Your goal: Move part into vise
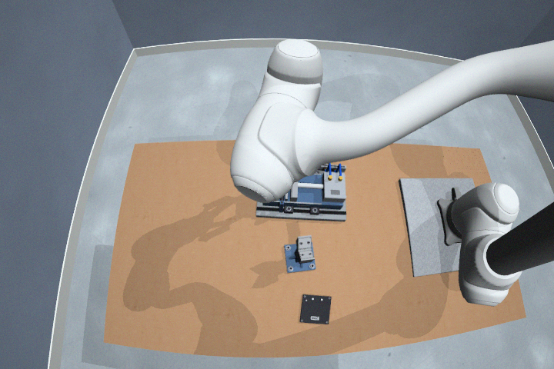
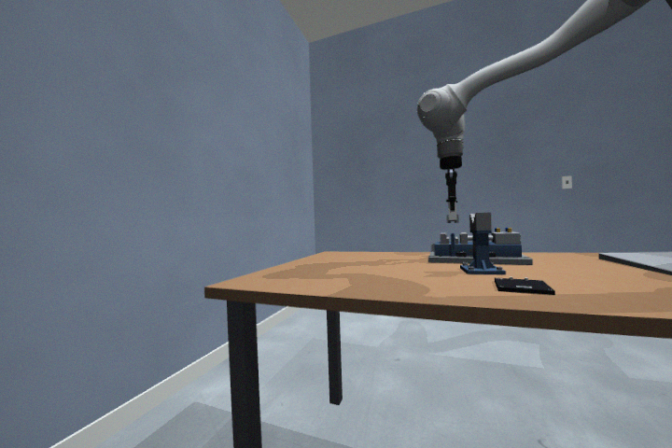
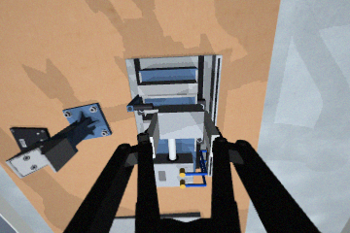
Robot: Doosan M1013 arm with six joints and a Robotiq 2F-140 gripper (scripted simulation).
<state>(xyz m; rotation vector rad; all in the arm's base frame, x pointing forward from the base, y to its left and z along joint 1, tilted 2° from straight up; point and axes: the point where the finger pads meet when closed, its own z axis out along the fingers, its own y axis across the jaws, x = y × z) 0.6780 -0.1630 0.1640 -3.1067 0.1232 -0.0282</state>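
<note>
Now: the fixed jaw 100 mm below my hand, 30 mm ahead of it and 20 mm to the left of it. Also, from my hand: cylinder rod: 100 mm below, 80 mm behind, 30 mm to the left; then part: 30 mm below; then work stop: 80 mm below, 70 mm to the left, 10 mm ahead.
</note>
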